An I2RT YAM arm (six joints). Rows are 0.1 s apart.
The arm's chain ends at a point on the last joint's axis. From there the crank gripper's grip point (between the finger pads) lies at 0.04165 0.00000 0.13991 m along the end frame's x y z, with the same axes.
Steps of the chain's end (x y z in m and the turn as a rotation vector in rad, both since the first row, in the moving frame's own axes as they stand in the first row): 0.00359 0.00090 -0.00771 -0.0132 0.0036 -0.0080; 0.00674 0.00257 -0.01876 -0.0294 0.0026 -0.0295; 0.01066 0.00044 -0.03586 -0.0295 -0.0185 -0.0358; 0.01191 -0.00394 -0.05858 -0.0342 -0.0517 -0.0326; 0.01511 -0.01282 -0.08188 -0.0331 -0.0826 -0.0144; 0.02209 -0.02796 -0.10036 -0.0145 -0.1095 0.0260; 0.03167 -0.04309 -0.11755 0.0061 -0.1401 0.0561; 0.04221 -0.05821 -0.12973 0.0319 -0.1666 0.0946; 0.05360 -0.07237 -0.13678 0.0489 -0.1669 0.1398
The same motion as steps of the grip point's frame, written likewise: 0.00410 0.00241 -0.00787 -0.0132 0.0036 -0.0080; 0.00715 0.00545 -0.01891 -0.0294 0.0026 -0.0295; 0.00811 0.00313 -0.03515 -0.0295 -0.0185 -0.0358; 0.00468 -0.00036 -0.05667 -0.0342 -0.0517 -0.0326; 0.00346 -0.00865 -0.07899 -0.0331 -0.0826 -0.0144; 0.00651 -0.02502 -0.09667 -0.0145 -0.1095 0.0260; 0.01169 -0.04218 -0.11310 0.0061 -0.1401 0.0561; 0.01850 -0.05994 -0.12478 0.0319 -0.1666 0.0946; 0.02994 -0.07518 -0.13185 0.0489 -0.1669 0.1398
